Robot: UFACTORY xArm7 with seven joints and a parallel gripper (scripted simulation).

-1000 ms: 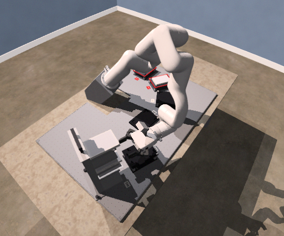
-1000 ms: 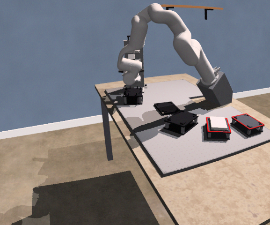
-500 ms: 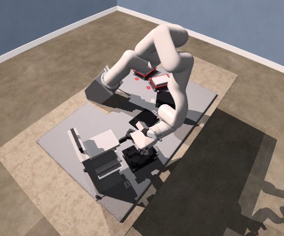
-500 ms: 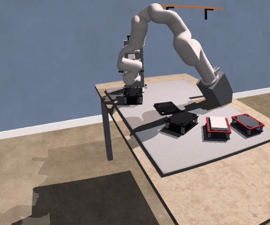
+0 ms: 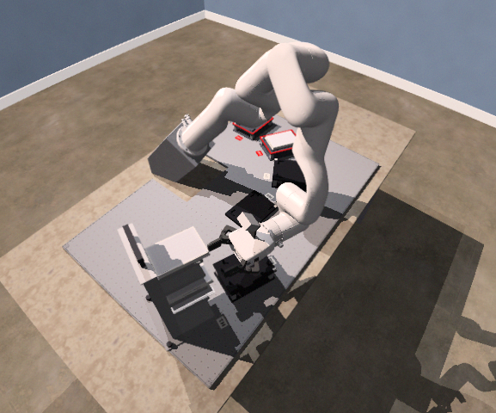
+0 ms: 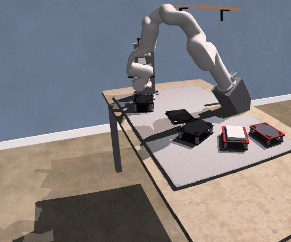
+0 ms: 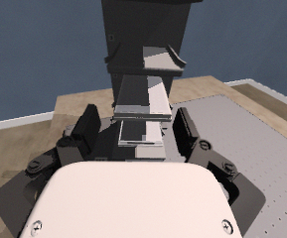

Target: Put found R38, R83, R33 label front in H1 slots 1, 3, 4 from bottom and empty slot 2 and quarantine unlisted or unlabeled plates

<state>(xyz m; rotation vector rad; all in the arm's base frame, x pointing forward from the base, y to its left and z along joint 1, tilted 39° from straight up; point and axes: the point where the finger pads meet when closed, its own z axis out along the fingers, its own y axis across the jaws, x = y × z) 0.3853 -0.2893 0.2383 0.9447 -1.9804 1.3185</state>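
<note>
Now: the pale plate 2 cm behind my hand, 10 cm to the right of it and 10 cm below it. From my hand the other things lie so: plate hotel H1: 2 cm behind, 18 cm to the right, 1 cm below; then H1 deck label: 8 cm ahead, 6 cm to the right, 20 cm below; then RG deck label: 1 cm ahead, 19 cm to the left, 20 cm below.
</note>
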